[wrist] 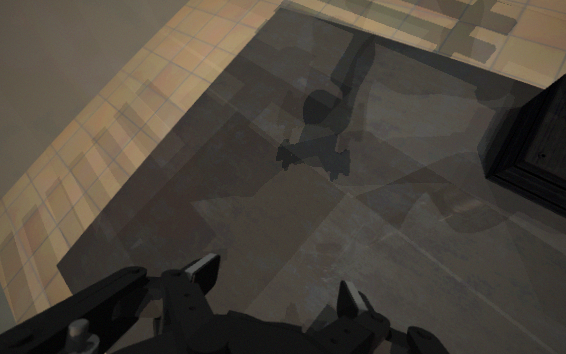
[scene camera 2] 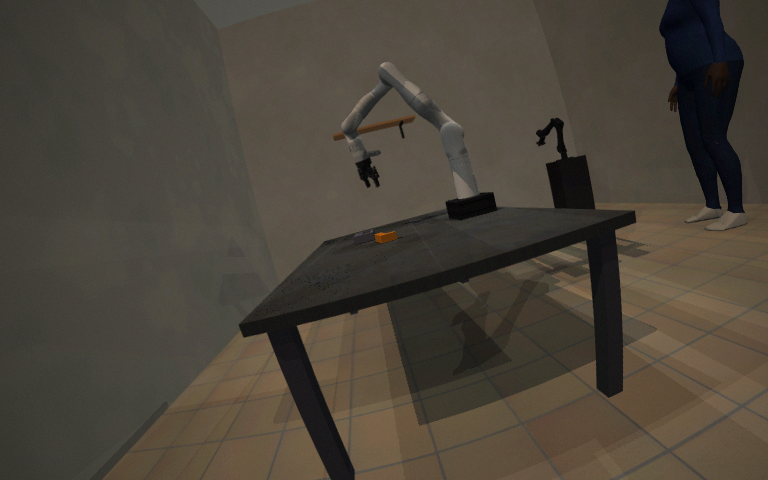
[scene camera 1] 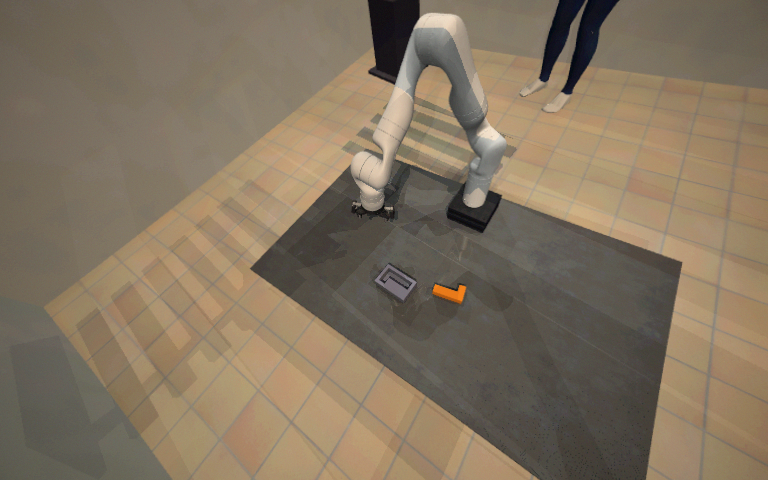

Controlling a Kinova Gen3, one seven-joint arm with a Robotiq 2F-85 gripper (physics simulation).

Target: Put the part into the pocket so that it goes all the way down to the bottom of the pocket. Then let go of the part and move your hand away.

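Seen in the pictures: gripper, fingertip midpoint: (wrist: 277,281) (scene camera 2: 373,186) (scene camera 1: 373,218); arm's base, origin of the base link: (scene camera 2: 468,196) (scene camera 1: 473,199).
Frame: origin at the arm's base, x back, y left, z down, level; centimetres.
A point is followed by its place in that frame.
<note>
The orange L-shaped part (scene camera 1: 450,293) {x -38.7, y 18.2, z 4.9 cm} (scene camera 2: 385,237) {x -36.8, y 22.4, z 6.0 cm} lies flat on the dark table, outside the pocket. The grey block (scene camera 1: 403,292) {x -50.3, y 5.3, z 4.3 cm} (scene camera 2: 363,237) {x -48.2, y 6.8, z 5.6 cm} with the L-shaped pocket lies beside it, to its left in scene camera 1, with a gap between them. The pocket looks empty. My gripper (scene camera 1: 372,216) {x -41.7, y -16.1, z -15.2 cm} (scene camera 2: 372,185) {x -41.7, y -16.1, z -15.2 cm} (wrist: 277,281) {x -41.7, y -16.1, z -15.2 cm} is open with nothing between its fingers. It hangs high above the table, pointing down, away from both the part and the block. The part and the block do not show in the wrist view.
The dark table (scene camera 1: 566,305) {x -14.0, y 49.8, z 7.9 cm} (scene camera 2: 509,234) {x -1.5, y 61.1, z 7.9 cm} carries the arm's black base (scene camera 1: 474,210) {x -4.7, y 3.8, z 0.2 cm} (scene camera 2: 471,206) {x -1.2, y 9.8, z 3.6 cm} (wrist: 540,150) {x -7.6, y -4.8, z -0.1 cm}. A dark pedestal (scene camera 1: 394,39) (scene camera 2: 570,182) and a standing person (scene camera 1: 583,45) (scene camera 2: 710,113) are beyond the table. A wooden shelf (scene camera 2: 373,127) is on the wall.
</note>
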